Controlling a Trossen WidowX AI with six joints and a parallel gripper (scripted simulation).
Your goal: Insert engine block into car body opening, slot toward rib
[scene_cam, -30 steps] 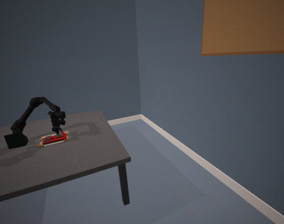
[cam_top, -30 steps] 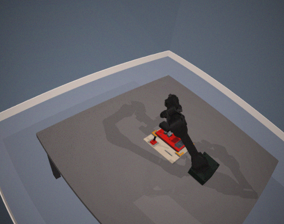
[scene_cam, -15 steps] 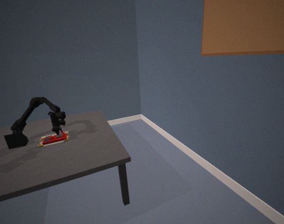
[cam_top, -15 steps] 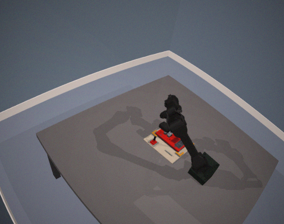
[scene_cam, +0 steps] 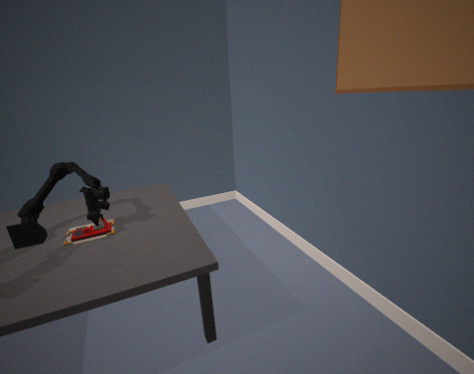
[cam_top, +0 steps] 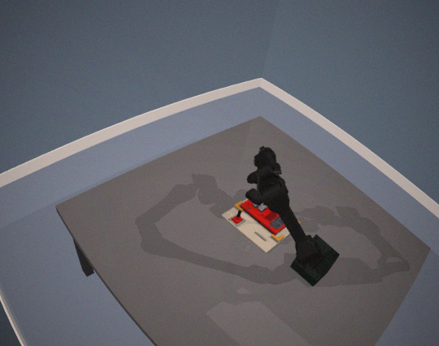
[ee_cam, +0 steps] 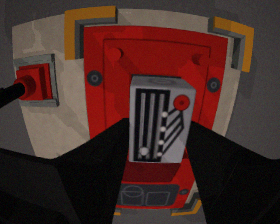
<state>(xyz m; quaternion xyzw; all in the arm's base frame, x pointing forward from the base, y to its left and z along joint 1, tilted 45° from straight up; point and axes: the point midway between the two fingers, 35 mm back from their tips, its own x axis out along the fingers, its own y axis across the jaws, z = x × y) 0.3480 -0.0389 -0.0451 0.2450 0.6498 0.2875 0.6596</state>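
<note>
My gripper tip is now 4 cm past the beige base plate, 1 cm to the right of it and 4 cm above it. Also, from my gripper tip: grey engine block (1 cm below).
</note>
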